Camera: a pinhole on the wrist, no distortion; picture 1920 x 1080 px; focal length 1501.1 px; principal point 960.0 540.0 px. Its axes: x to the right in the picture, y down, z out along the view. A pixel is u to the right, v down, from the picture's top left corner.
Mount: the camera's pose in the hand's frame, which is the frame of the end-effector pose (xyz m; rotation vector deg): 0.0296 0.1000 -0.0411 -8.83 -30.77 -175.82
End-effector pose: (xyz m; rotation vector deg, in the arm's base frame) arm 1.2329 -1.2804 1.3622 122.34 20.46 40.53
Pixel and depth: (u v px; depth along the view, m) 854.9 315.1 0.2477
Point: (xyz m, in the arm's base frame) 1.3949 -1.4927 1.4743
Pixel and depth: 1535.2 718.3 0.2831
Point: 1.3410 -1.5602 1.3534
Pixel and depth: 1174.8 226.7 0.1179
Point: 1.2898 -1.4084 1.4692
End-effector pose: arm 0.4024 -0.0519 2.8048 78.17 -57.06 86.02
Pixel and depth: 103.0 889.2 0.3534
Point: 0.3493 -0.3576 3.0940
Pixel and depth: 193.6 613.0 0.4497
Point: 0.2842 -0.4467 3.1328
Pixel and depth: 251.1 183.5 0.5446
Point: 0.1285 -0.5329 3.1638
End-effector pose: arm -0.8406 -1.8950 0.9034 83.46 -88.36 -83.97
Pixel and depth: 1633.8 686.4 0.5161
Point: -1.3144 -1.6402 1.0352
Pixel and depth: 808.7 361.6 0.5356
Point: -1.3788 -1.9385 1.0776
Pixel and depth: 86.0 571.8 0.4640
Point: -1.3450 -2.1382 0.9500
